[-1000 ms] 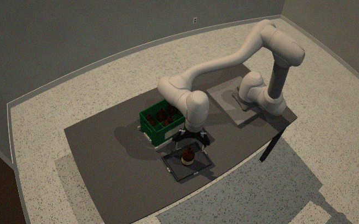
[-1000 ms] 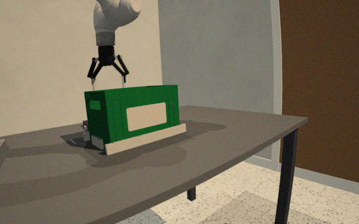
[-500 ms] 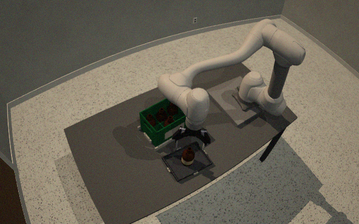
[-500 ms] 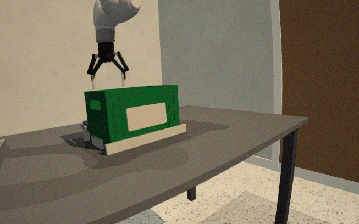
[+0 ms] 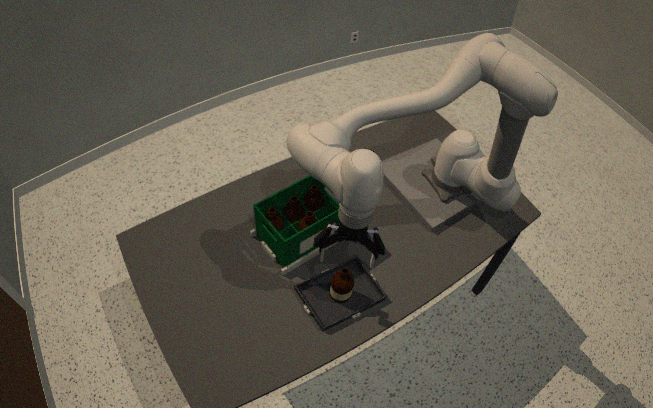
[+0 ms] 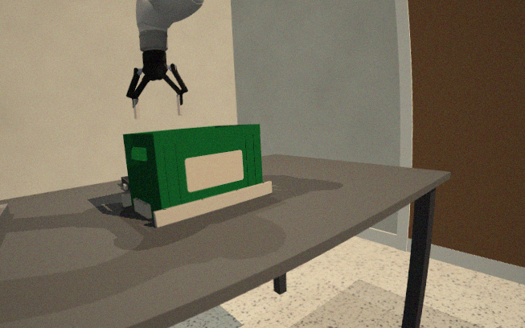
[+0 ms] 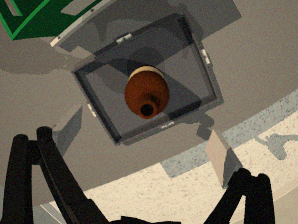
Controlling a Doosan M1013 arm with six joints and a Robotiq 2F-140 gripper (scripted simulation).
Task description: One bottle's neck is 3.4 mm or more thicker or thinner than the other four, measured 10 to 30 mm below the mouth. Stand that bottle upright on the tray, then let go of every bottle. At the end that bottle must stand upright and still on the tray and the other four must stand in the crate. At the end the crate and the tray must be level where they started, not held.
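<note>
Now: the bottle 140 mm below my hand. Round my hand: crate (280 mm to the right, 140 mm below, 30 mm ahead); then black tray (210 mm below).
</note>
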